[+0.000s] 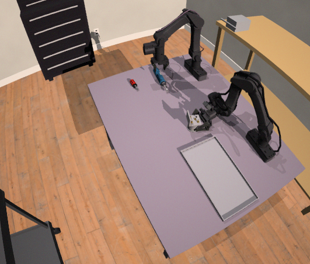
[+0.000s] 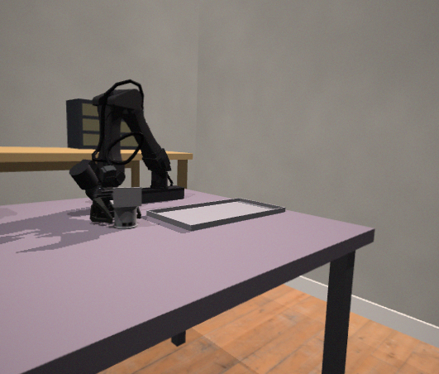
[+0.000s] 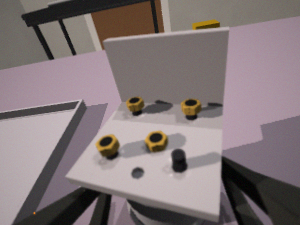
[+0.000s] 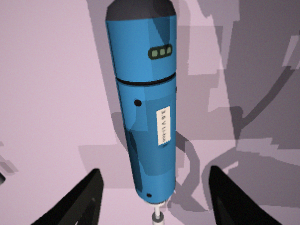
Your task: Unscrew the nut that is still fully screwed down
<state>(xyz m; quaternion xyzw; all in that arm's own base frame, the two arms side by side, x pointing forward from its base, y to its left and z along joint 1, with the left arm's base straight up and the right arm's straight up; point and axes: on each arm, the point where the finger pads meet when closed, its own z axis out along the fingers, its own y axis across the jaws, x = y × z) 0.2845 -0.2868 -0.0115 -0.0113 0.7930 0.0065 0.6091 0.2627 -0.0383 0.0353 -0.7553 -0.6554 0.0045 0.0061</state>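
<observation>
Now: the joint module 1 cm above my left hand. From my left hand the other things lie so: shallow tray 32 cm to the left, 3 cm ahead, 2 cm below; then white L-shaped bracket 5 cm above; then socket 32 cm to the right.
</observation>
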